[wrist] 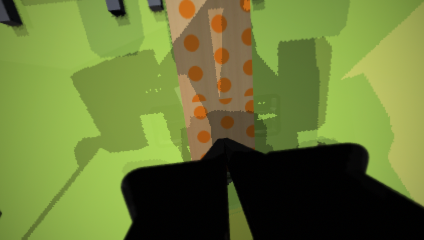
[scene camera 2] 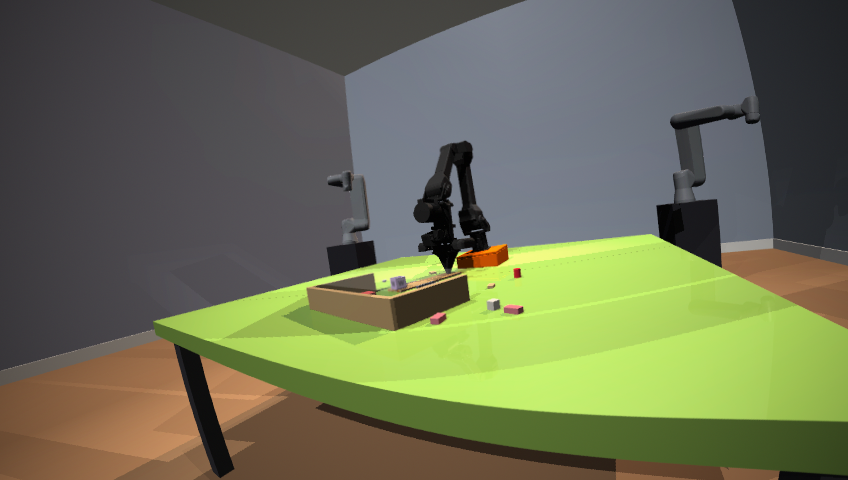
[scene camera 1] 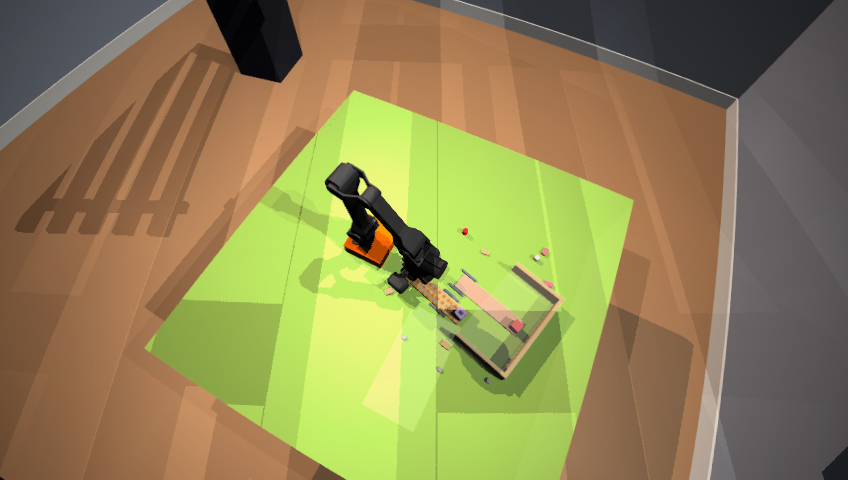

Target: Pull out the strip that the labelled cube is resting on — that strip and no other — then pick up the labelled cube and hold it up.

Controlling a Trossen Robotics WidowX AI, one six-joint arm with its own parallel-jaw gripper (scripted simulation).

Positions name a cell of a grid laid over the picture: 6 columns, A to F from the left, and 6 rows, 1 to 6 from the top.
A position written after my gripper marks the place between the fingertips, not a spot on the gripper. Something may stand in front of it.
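My gripper (scene camera 2: D4) is visible; the same gripper (wrist: D4) and (scene camera 1: C4). A wooden tray (scene camera 2: C4) is also visible.
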